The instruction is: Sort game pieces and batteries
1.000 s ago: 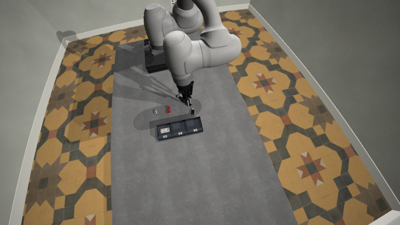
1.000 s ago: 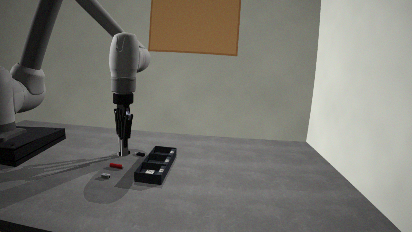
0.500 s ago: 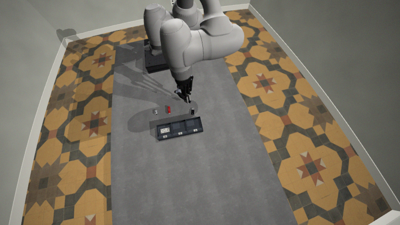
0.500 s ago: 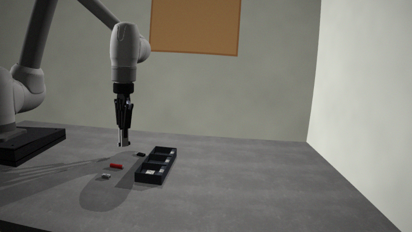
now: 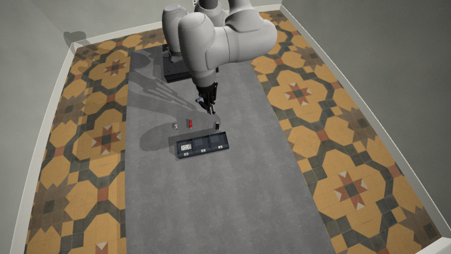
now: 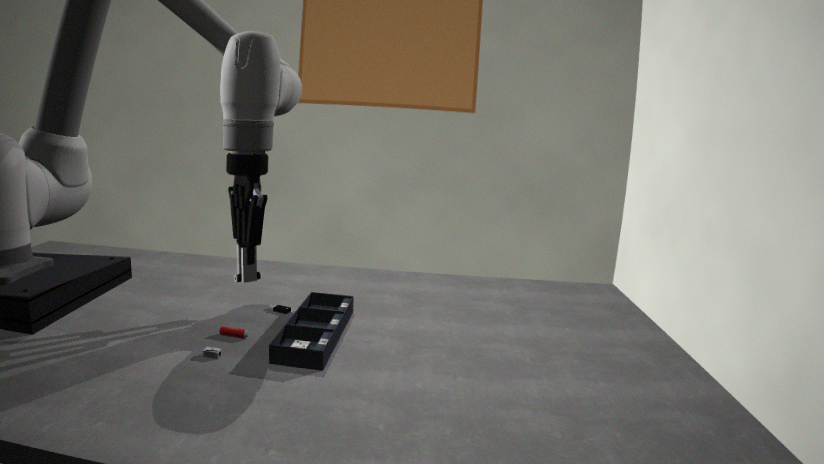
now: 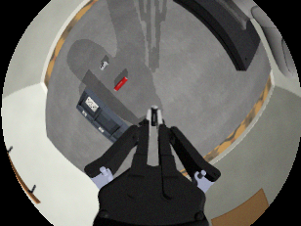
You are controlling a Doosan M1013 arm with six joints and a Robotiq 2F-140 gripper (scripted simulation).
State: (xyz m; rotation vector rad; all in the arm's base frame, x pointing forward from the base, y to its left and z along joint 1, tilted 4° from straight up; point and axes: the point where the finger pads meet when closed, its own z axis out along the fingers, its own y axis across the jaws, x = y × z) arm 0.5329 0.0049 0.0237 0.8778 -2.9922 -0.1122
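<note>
My hand is 120 mm to the left of the red battery and 90 mm above it. From my hand the other things lie so: black three-compartment bin: 140 mm ahead, 100 mm to the right, 80 mm below; then black battery: 30 mm below; then silver-grey thing: 200 mm to the right, 90 mm below, 20 mm behind.
</note>
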